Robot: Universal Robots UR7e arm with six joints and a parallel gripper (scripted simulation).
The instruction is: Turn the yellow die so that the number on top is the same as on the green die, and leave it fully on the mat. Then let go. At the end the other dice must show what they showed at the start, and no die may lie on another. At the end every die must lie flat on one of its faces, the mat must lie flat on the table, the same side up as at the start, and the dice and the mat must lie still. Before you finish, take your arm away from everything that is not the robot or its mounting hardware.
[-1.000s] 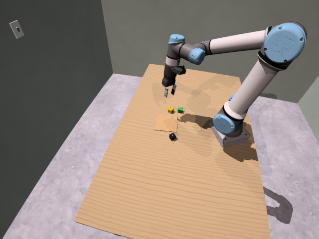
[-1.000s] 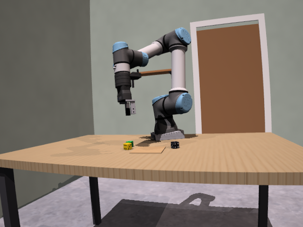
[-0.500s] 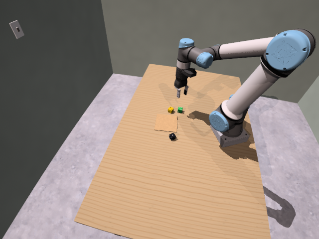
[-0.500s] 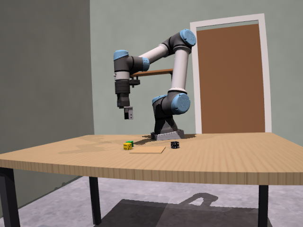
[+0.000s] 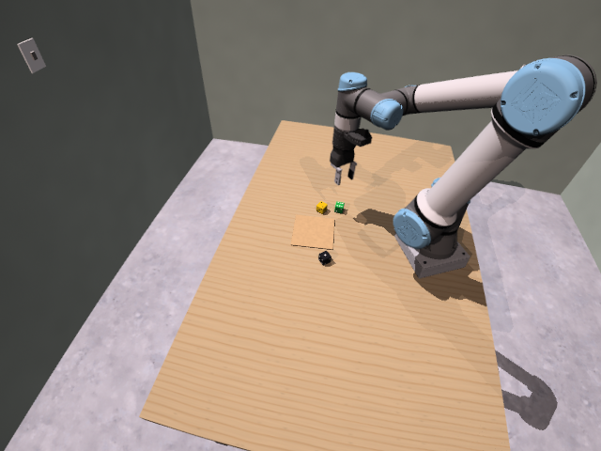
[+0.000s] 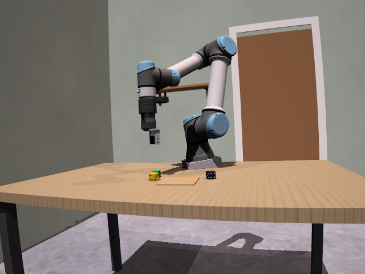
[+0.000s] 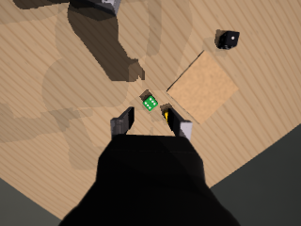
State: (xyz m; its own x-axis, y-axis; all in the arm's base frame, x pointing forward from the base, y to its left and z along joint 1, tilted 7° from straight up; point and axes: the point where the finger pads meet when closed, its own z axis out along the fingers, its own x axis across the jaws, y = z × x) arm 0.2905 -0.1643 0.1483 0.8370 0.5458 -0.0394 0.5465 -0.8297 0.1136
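Now: the green die 14 cm below my hand. Also, from my hand: tan mat (16 cm below, 11 cm to the left, 10 cm ahead); yellow die (14 cm below, 6 cm ahead); black die (23 cm to the left, 14 cm below, 7 cm ahead).
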